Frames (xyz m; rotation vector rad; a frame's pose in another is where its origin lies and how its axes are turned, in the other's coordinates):
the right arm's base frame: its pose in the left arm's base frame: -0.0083 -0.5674 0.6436 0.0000 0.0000 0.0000
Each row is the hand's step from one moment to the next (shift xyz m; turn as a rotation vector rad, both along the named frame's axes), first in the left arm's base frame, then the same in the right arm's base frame.
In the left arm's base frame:
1: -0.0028 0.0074 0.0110 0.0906 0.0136 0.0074
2: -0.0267 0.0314 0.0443 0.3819 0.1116 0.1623
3: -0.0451 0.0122 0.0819 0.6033 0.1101 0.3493
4: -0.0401 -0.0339 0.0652 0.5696 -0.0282 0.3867
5: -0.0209 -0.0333 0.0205 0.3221 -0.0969 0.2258
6: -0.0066 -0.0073 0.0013 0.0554 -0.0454 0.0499
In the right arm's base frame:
1: -0.0028 0.0074 0.0110 0.0906 0.0136 0.0074
2: -0.0267 0.0314 0.0443 0.3819 0.1116 0.1623
3: -0.0451 0.0122 0.0819 0.6033 0.1101 0.3493
4: -0.0401 -0.0339 0.0652 0.5696 -0.0282 0.3867
5: -0.0209 -0.0333 0.0205 0.3221 -0.0969 0.2258
6: -0.0066 -0.0073 0.0013 0.0554 -0.0454 0.0499

